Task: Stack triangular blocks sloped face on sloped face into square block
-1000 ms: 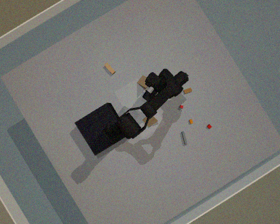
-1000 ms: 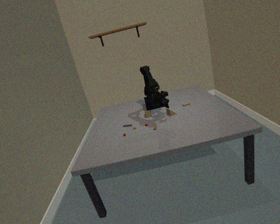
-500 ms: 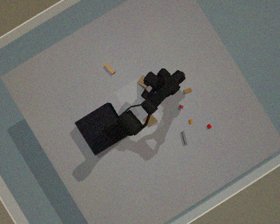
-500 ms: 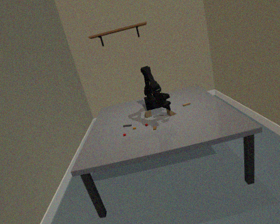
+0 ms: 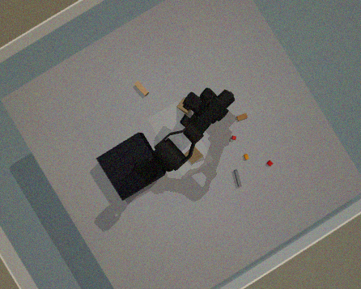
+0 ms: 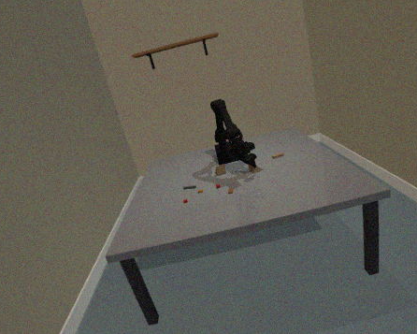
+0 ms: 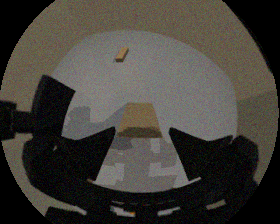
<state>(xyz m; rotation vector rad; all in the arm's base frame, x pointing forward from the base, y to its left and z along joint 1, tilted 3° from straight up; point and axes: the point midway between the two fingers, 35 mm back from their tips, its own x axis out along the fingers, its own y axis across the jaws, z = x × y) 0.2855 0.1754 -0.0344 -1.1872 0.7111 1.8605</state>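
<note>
Right now the tan triangular block is 1 cm behind my gripper tip, 1 cm to the left of it and 3 cm below it. Also, from my gripper tip: grey bar (9 cm ahead, 39 cm to the right, 4 cm below); then orange cube (17 cm ahead, 31 cm to the right, 4 cm below).
</note>
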